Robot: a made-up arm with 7 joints. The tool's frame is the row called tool. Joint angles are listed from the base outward.
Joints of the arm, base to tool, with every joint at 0 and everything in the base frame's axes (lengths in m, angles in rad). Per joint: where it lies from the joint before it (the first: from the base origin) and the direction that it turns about. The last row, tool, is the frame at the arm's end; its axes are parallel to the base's.
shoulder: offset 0 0.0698 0 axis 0 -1 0
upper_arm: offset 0 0.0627 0 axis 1 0 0
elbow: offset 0 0 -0.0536 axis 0 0 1
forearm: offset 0 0 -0.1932 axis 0 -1 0
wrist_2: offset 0 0 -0.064 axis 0 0 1
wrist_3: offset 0 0 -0.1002 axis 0 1 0
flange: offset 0 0 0 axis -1 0 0
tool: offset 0 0 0
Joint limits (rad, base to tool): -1.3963..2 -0.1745..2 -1.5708..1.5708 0..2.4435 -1.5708..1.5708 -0.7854..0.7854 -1.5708..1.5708
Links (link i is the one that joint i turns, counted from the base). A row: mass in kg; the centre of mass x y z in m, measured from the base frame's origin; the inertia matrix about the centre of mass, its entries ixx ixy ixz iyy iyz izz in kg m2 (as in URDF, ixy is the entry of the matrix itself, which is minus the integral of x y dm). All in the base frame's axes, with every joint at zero. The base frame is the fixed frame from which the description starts. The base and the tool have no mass.
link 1: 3.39; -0.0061 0.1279 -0.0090; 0.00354 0 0 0.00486 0 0.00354
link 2: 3.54; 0.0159 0.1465 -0.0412; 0.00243 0 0 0.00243 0 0.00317
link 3: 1.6; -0.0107 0.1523 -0.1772; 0.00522 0 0 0.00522 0 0.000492
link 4: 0.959; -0.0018 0.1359 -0.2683; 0.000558 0 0 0.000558 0 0.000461
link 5: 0.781; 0.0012 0.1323 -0.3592; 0.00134 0 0 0.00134 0 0.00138
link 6: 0.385; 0.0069 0.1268 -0.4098; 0.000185 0 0 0.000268 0 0.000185
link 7: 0.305; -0.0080 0.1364 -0.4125; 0.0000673 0 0 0.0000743 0 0.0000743
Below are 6 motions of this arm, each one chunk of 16 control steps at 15 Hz.
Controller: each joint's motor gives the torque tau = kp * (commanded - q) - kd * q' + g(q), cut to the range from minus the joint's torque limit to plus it. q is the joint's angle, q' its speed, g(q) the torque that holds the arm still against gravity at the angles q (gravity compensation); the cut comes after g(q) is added. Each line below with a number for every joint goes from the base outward.
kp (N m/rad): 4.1 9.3 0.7 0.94 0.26 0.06 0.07
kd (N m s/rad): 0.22 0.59 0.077 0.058 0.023 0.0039 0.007
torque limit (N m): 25 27 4.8 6.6 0.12 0.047 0.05
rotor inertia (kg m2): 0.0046 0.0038 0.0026 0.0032 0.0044 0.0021 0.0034
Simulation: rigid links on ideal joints. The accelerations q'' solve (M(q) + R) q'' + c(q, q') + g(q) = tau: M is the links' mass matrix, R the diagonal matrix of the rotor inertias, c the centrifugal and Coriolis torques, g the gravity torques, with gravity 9.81 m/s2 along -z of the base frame. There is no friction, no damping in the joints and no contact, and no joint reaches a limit. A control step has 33 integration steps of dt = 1/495 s. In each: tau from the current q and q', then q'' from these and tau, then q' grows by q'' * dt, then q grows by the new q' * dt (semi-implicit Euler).
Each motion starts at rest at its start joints. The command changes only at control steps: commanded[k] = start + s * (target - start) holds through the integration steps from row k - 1 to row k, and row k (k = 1, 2, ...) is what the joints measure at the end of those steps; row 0 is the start. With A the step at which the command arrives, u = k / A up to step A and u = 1 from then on. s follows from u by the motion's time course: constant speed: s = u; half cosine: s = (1 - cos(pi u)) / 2; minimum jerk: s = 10 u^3 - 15 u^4 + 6 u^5; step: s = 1 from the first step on.
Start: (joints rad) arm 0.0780 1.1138 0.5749 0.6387 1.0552 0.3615 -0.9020
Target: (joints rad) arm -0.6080 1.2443 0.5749 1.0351 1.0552 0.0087 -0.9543
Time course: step
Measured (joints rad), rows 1 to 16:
1: -0.0674 1.1240 0.5615 0.7600 1.0892 0.3417 -0.9028
2: -0.3767 1.1494 0.5804 0.9815 1.1328 0.2858 -0.9057
3: -0.6793 1.1740 0.6288 1.1534 1.1407 0.2039 -0.9126
4: -0.8524 1.1920 0.6437 1.2239 1.1118 0.1120 -0.9244
5: -0.8632 1.2061 0.5996 1.2007 1.0622 0.0232 -0.9399
6: -0.7620 1.2155 0.5206 1.1187 1.0105 -0.0551 -0.9563
7: -0.6352 1.2198 0.4522 1.0262 0.9722 -0.1181 -0.9705
8: -0.5509 1.2227 0.4258 0.9657 0.9563 -0.1614 -0.9809
9: -0.5312 1.2276 0.4428 0.9527 0.9642 -0.1826 -0.9871
10: -0.5589 1.2345 0.4863 0.9734 0.9894 -0.1822 -0.9893
11: -0.6003 1.2418 0.5364 1.0041 1.0213 -0.1626 -0.9880
12: -0.6284 1.2479 0.5784 1.0285 1.0507 -0.1274 -0.9842
13: -0.6331 1.2522 0.6064 1.0421 1.0724 -0.0815 -0.9784
14: -0.6206 1.2549 0.6221 1.0480 1.0853 -0.0309 -0.9715
15: -0.6035 1.2565 0.6301 1.0512 1.0906 0.0186 -0.9639
16: -0.5917 1.2575 0.6340 1.0550 1.0904 0.0616 -0.9565

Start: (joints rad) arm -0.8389 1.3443 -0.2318 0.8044 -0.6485 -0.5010 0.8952
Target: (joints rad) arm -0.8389 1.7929 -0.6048 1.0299 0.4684 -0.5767 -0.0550
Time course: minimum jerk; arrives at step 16
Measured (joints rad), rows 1 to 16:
1: -0.8389 1.3444 -0.2321 0.8045 -0.6482 -0.5010 0.8951
2: -0.8393 1.3455 -0.2347 0.8054 -0.6457 -0.5009 0.8943
3: -0.8405 1.3494 -0.2436 0.8085 -0.6363 -0.5005 0.8910
4: -0.8432 1.3587 -0.2637 0.8160 -0.6136 -0.5000 0.8825
5: -0.8477 1.3762 -0.2986 0.8299 -0.5711 -0.4997 0.8649
6: -0.8534 1.4039 -0.3483 0.8520 -0.5041 -0.5004 0.8343
7: -0.8589 1.4423 -0.4094 0.8827 -0.4111 -0.5033 0.7869
8: -0.8630 1.4908 -0.4752 0.9204 -0.2940 -0.5093 0.7201
9: -0.8648 1.5470 -0.5374 0.9617 -0.1580 -0.5195 0.6330
10: -0.8640 1.6073 -0.5882 1.0009 -0.0108 -0.5338 0.5266
11: -0.8607 1.6677 -0.6222 1.0316 0.1384 -0.5516 0.4040
12: -0.8550 1.7241 -0.6364 1.0486 0.2795 -0.5710 0.2707
13: -0.8472 1.7726 -0.6300 1.0494 0.4025 -0.5894 0.1336
14: -0.8379 1.8105 -0.6039 1.0347 0.4989 -0.6045 0.0007
15: -0.8278 1.8366 -0.5614 1.0086 0.5632 -0.6144 -0.1195
16: -0.8174 1.8514 -0.5093 0.9778 0.5941 -0.6184 -0.2195

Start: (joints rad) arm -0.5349 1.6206 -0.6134 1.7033 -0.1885 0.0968 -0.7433
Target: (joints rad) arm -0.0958 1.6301 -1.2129 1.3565 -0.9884 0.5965 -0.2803
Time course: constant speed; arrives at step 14
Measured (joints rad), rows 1 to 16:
1: -0.5215 1.6203 -0.6261 1.7021 -0.1937 0.0985 -0.7418
2: -0.4907 1.6196 -0.6554 1.6972 -0.2114 0.1051 -0.7363
3: -0.4528 1.6191 -0.6920 1.6867 -0.2452 0.1187 -0.7251
4: -0.4161 1.6192 -0.7292 1.6696 -0.2952 0.1411 -0.7071
5: -0.3828 1.6199 -0.7655 1.6456 -0.3590 0.1726 -0.6818
6: -0.3516 1.6211 -0.8025 1.6155 -0.4323 0.2131 -0.6495
7: -0.3208 1.6226 -0.8416 1.5803 -0.5105 0.2613 -0.6110
8: -0.2898 1.6242 -0.8832 1.5418 -0.5889 0.3154 -0.5676
9: -0.2587 1.6257 -0.9268 1.5017 -0.6640 0.3732 -0.5207
10: -0.2277 1.6272 -0.9720 1.4619 -0.7337 0.4322 -0.4718
11: -0.1968 1.6288 -1.0183 1.4241 -0.7970 0.4901 -0.4226
12: -0.1661 1.6303 -1.0653 1.3896 -0.8544 0.5447 -0.3743
13: -0.1355 1.6318 -1.1127 1.3590 -0.9073 0.5944 -0.3282
14: -0.1048 1.6332 -1.1600 1.3326 -0.9575 0.6381 -0.2850
15: -0.0874 1.6348 -1.1949 1.3114 -1.0014 0.6740 -0.2467
16: -0.0876 1.6367 -1.2135 1.2975 -1.0331 0.6991 -0.2159

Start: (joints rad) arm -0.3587 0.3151 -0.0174 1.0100 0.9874 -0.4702 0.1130
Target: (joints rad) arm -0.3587 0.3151 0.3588 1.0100 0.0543 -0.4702 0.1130
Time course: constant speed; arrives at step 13
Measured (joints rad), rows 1 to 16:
1: -0.3587 0.3145 -0.0144 1.0099 0.9805 -0.4699 0.1130
2: -0.3586 0.3129 -0.0050 1.0098 0.9568 -0.4690 0.1129
3: -0.3584 0.3104 0.0114 1.0097 0.9121 -0.4677 0.1127
4: -0.3583 0.3078 0.0336 1.0099 0.8469 -0.4661 0.1125
5: -0.3581 0.3057 0.0598 1.0104 0.7650 -0.4647 0.1123
6: -0.3579 0.3047 0.0885 1.0110 0.6722 -0.4639 0.1122
7: -0.3576 0.3050 0.1186 1.0117 0.5746 -0.4638 0.1123
8: -0.3572 0.3064 0.1499 1.0122 0.4775 -0.4645 0.1125
9: -0.3568 0.3086 0.1823 1.0125 0.3850 -0.4660 0.1128
10: -0.3563 0.3113 0.2161 1.0127 0.2994 -0.4680 0.1133
11: -0.3558 0.3140 0.2511 1.0128 0.2215 -0.4704 0.1139
12: -0.3552 0.3164 0.2870 1.0132 0.1505 -0.4728 0.1144
13: -0.3547 0.3184 0.3234 1.0139 0.0849 -0.4750 0.1149
14: -0.3545 0.3203 0.3567 1.0151 0.0293 -0.4768 0.1152
15: -0.3551 0.3226 0.3827 1.0167 -0.0084 -0.4780 0.1152
16: -0.3564 0.3251 0.4002 1.0183 -0.0260 -0.4784 0.1150

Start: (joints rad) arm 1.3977 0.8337 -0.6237 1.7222 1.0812 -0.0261 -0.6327
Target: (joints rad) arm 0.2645 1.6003 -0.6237 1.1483 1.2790 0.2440 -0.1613
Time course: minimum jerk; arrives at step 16
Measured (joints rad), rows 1 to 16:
1: 1.3975 0.8339 -0.6237 1.7223 1.0813 -0.0261 -0.6326
2: 1.3959 0.8355 -0.6238 1.7227 1.0817 -0.0260 -0.6321
3: 1.3895 0.8415 -0.6240 1.7241 1.0834 -0.0256 -0.6299
4: 1.3724 0.8566 -0.6234 1.7266 1.0874 -0.0244 -0.6242
5: 1.3366 0.8857 -0.6200 1.7288 1.0950 -0.0216 -0.6127
6: 1.2721 0.9326 -0.6103 1.7262 1.1068 -0.0163 -0.5929
7: 1.1683 0.9984 -0.5907 1.7102 1.1232 -0.0078 -0.5630
8: 1.0168 1.0804 -0.5623 1.6690 1.1446 0.0041 -0.5217
9: 0.8206 1.1725 -0.5379 1.5903 1.1715 0.0196 -0.4692
10: 0.6048 1.2669 -0.5499 1.4669 1.2052 0.0392 -0.4067
11: 0.4164 1.3548 -0.6393 1.3052 1.2457 0.0660 -0.3364
12: 0.2853 1.4273 -0.8104 1.1319 1.2868 0.1047 -0.2609
13: 0.1976 1.4814 -1.0123 0.9797 1.3183 0.1579 -0.1849
14: 0.1356 1.5239 -1.1926 0.8715 1.3307 0.2238 -0.1143
15: 0.1052 1.5630 -1.3190 0.8160 1.3174 0.2973 -0.0548
16: 0.1142 1.6013 -1.3665 0.8067 1.2786 0.3720 -0.0108

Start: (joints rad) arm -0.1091 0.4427 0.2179 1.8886 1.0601 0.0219 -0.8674
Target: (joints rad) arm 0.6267 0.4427 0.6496 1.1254 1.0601 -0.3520 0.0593
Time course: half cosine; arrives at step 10
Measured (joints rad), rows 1 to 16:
1: -0.1080 0.4425 0.2187 1.8871 1.0601 0.0215 -0.8665
2: -0.1020 0.4413 0.2229 1.8789 1.0599 0.0193 -0.8613
3: -0.0847 0.4382 0.2344 1.8552 1.0594 0.0126 -0.8463
4: -0.0486 0.4329 0.2567 1.8057 1.0581 -0.0018 -0.8146
5: 0.0125 0.4254 0.2924 1.7203 1.0554 -0.0272 -0.7599
6: 0.1025 0.4165 0.3434 1.5916 1.0498 -0.0659 -0.6779
7: 0.2212 0.4082 0.4120 1.4175 1.0404 -0.1190 -0.5668
8: 0.3634 0.4037 0.5006 1.2071 1.0272 -0.1852 -0.4291
9: 0.5154 0.4063 0.6069 0.9886 1.0136 -0.2606 -0.2716
10: 0.6546 0.4155 0.7078 0.8133 1.0092 -0.3385 -0.1063
11: 0.7581 0.4234 0.7580 0.7345 1.0265 -0.4099 0.0517
12: 0.8182 0.4243 0.7359 0.7680 1.0645 -0.4668 0.1892
13: 0.8414 0.4228 0.6675 0.8871 1.1057 -0.5046 0.2977
14: 0.8401 0.4259 0.5897 1.0485 1.1332 -0.5221 0.3731
15: 0.8255 0.4354 0.5254 1.2144 1.1403 -0.5197 0.4147
16: 0.8047 0.4481 0.4843 1.3589 1.1289 -0.4996 0.4242

